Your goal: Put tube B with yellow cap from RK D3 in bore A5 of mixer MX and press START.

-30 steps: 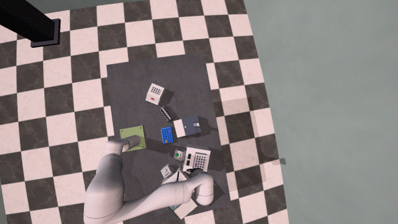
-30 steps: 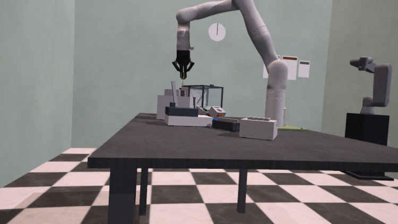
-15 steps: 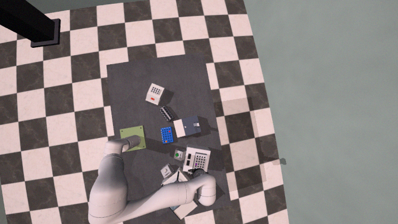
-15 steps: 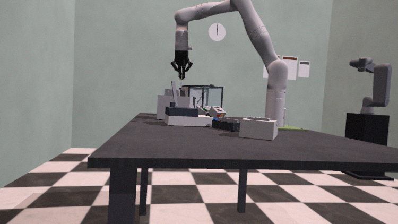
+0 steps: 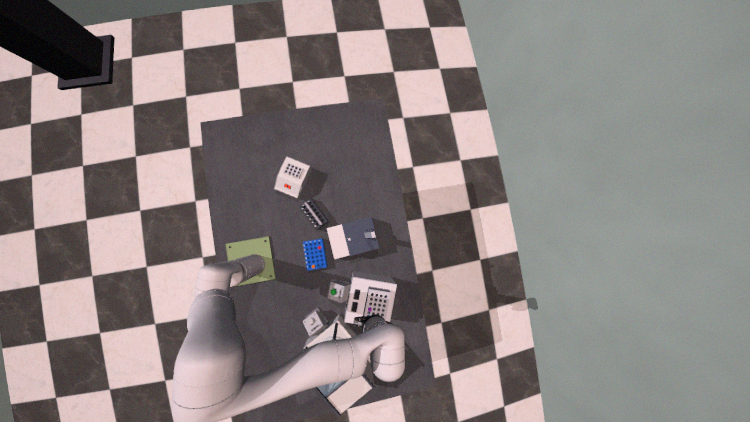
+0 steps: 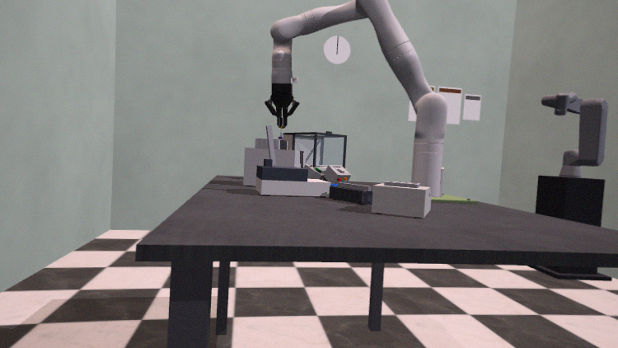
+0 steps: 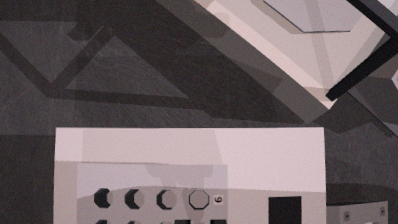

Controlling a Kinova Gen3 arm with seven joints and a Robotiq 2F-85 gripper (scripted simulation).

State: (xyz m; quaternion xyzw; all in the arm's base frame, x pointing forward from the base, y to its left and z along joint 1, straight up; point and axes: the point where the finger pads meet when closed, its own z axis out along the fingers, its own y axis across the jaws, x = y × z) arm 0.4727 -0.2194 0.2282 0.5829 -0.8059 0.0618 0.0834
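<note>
Right now the purple-capped tube is 80 mm below my hand, 10 mm to the left of it and 10 mm ahead of it. The rest, counted from my hand: blue tube rack RK: 230 mm to the left, 220 mm below, 200 mm behind; print key: 240 mm behind, 170 mm below, 40 mm to the right; green start key: 170 mm below, 140 mm behind, 70 mm to the left.
</note>
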